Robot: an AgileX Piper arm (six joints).
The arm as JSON. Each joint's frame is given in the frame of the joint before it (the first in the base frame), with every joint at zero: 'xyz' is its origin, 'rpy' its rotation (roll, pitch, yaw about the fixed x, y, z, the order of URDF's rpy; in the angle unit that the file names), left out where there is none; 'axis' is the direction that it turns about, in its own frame. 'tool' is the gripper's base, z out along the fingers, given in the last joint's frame.
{
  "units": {
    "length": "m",
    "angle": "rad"
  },
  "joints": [
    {
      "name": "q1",
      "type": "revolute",
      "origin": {
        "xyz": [
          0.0,
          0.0,
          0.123
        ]
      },
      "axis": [
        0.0,
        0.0,
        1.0
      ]
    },
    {
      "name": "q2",
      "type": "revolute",
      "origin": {
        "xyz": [
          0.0,
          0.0,
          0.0
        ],
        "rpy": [
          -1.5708,
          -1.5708,
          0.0
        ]
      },
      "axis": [
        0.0,
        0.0,
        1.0
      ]
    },
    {
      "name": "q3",
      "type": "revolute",
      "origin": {
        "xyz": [
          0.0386,
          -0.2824,
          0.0
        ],
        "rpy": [
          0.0,
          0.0,
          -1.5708
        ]
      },
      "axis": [
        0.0,
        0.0,
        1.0
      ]
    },
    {
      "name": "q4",
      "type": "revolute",
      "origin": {
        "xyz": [
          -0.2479,
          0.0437,
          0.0
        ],
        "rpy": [
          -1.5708,
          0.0,
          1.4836
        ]
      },
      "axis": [
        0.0,
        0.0,
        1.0
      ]
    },
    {
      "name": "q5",
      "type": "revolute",
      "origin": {
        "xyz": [
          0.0,
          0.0,
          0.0
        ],
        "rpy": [
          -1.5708,
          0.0,
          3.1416
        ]
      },
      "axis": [
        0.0,
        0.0,
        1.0
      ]
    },
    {
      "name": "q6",
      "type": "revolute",
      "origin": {
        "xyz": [
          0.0,
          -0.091,
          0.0
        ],
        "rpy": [
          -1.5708,
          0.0,
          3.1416
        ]
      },
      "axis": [
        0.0,
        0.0,
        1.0
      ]
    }
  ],
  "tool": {
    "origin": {
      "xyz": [
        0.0,
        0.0,
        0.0
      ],
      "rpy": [
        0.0,
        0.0,
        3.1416
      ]
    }
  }
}
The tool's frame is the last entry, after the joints.
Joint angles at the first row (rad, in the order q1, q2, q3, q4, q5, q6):
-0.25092 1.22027 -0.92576 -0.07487 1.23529 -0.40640
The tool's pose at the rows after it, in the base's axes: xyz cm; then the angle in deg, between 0 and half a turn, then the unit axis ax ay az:
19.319 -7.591 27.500 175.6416 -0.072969 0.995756 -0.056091
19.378 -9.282 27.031 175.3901 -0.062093 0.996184 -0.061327
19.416 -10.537 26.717 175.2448 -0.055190 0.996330 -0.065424
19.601 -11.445 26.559 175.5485 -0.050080 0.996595 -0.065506
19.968 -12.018 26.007 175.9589 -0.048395 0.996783 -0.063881
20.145 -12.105 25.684 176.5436 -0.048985 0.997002 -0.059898
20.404 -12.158 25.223 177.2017 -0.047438 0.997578 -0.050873
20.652 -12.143 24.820 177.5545 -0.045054 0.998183 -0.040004
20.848 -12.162 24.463 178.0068 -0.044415 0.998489 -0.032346
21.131 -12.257 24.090 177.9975 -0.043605 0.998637 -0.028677
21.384 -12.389 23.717 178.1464 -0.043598 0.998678 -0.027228
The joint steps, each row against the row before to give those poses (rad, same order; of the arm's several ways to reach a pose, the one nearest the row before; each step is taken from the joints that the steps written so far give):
-0.09207 0.03199 0.00000 -0.00156 -0.01801 -0.06053
-0.07341 0.02538 -0.00098 -0.00103 -0.03730 -0.04902
-0.05132 0.02120 -0.00449 -0.00092 -0.02602 -0.03561
-0.03240 0.02397 -0.01429 0.00067 -0.00715 -0.02176
-0.01427 0.02845 -0.00312 -0.00001 -0.01836 -0.00929
-0.00002 0.01385 -0.00004 0.00142 -0.00098 -0.00120
0.00001 0.01928 0.00001 0.00987 -0.00003 0.00002
0.00000 0.01660 -0.00001 0.01649 0.00002 -0.00118
0.00002 0.01470 0.00001 0.00966 0.00000 -0.00221
-0.00002 0.01555 0.00000 0.00673 -0.01186 -0.00066
-0.00001 0.01543 0.00000 0.00102 -0.01169 -0.00001

